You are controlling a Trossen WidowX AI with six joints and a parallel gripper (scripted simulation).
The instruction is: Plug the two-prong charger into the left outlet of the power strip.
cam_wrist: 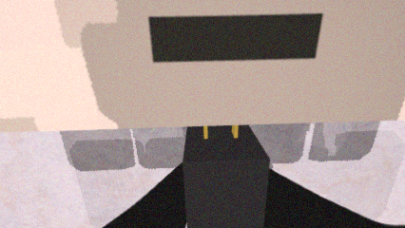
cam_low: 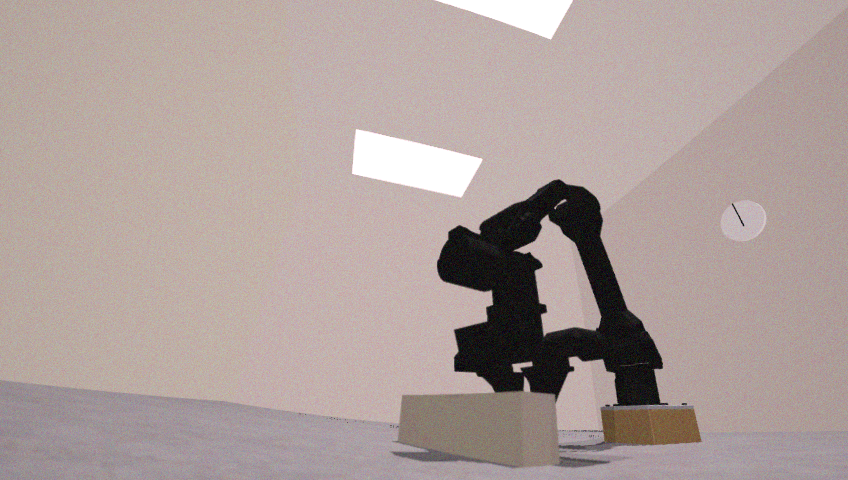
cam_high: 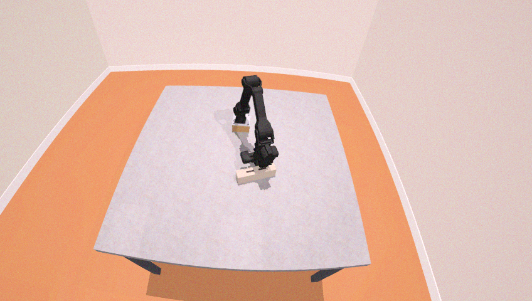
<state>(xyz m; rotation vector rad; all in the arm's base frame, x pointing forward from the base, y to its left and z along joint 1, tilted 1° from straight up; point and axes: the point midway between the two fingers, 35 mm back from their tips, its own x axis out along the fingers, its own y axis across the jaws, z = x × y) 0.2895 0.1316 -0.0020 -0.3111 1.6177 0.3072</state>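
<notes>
My gripper tip is now 20 mm short of the black two-prong charger, 10 mm to the right of it and 10 mm below it.
</notes>
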